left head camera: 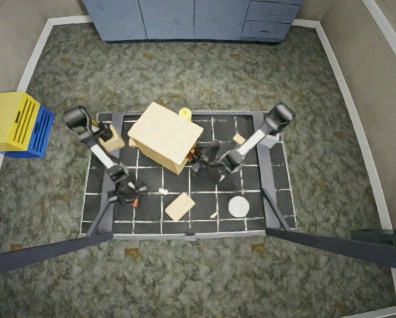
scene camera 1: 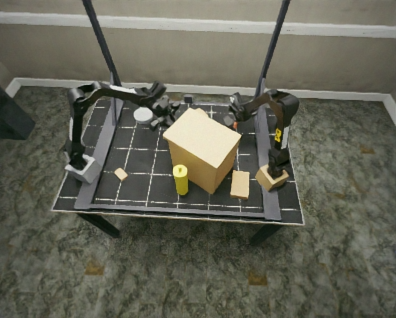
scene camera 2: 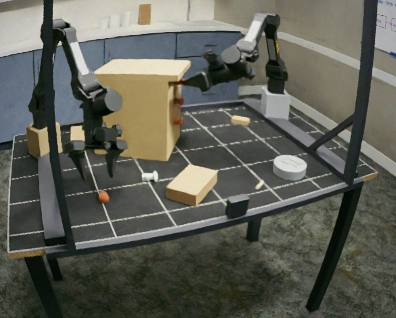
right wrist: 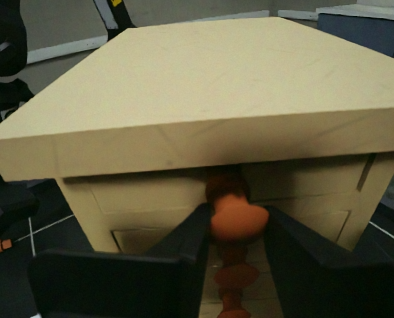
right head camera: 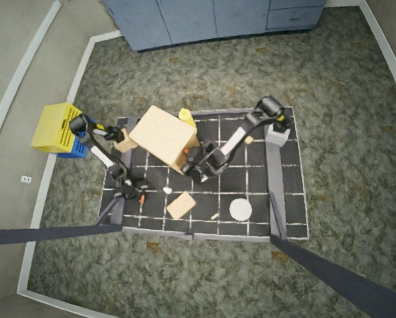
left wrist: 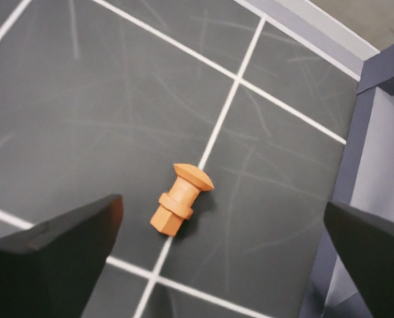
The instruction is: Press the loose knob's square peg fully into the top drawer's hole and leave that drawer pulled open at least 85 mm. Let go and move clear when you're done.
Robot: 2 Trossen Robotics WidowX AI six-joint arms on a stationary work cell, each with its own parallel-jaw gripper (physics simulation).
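Frame: origin at the left arm's base, x ahead, y up, z right, level; centimetres.
Seen in the pictures: left gripper, fingertip midpoint: [scene camera 2: 98, 179] [right head camera: 136, 198] [left wrist: 224, 207]; right gripper, fingertip midpoint: [left head camera: 191, 150] [scene camera 2: 183, 82] [right wrist: 235, 213] [right head camera: 185, 150]; left arm's base, link origin: [left head camera: 107, 135] [scene camera 1: 274, 171] [scene camera 2: 42, 125] [right head camera: 120, 138]; right arm's base, link origin: [scene camera 1: 80, 163] [scene camera 2: 275, 91] [right head camera: 280, 127].
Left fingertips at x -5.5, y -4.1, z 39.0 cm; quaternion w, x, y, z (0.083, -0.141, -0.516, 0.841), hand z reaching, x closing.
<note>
Offsets run from my left fingertips to a thing's top centre.
The loose orange knob {dz +0.5, dx +0.7, dy -3.5 cm} [left head camera: 135, 202] [right head camera: 142, 199] [scene camera 2: 103, 196] [left wrist: 181, 194] lies on its side on the dark mat, its square peg toward the lower left in the left wrist view. My left gripper [scene camera 2: 97, 176] [left wrist: 224, 207] is open and empty above it, the knob between the fingers' lines but lower. The wooden cabinet {dz -14.9, dx +32.9, dy +21.6 cm} [left head camera: 165, 131] [right head camera: 162, 132] [scene camera 1: 202, 137] [scene camera 2: 135, 110] [right wrist: 200, 75] stands upright. My right gripper [scene camera 2: 186, 82] [right wrist: 235, 213] is shut on the uppermost orange knob {dz -2.8, dx +38.5, dy +18.2 cm} [right wrist: 239, 222] on its front. The drawer fronts look flush; that knob's peg is hidden.
A white knob {dz +3.4, dx +17.0, dy -3.5 cm} [left head camera: 163, 191] [scene camera 2: 150, 176] and a wooden block {dz +15.7, dx +20.7, dy -3.0 cm} [left head camera: 180, 206] [scene camera 2: 192, 185] lie in front of the cabinet. A grey disc {dz +32.9, dx +48.0, dy -3.1 cm} [left head camera: 238, 206] [scene camera 2: 290, 167], small wooden pieces {dz +0.0, dx +72.7, dy -4.9 cm} [scene camera 2: 240, 120] {dz +29.4, dx +34.2, dy -5.7 cm} [scene camera 2: 259, 184] and a yellow cylinder {dz -22.4, dx +47.6, dy +17.8 cm} [scene camera 1: 181, 180] are also on the table.
</note>
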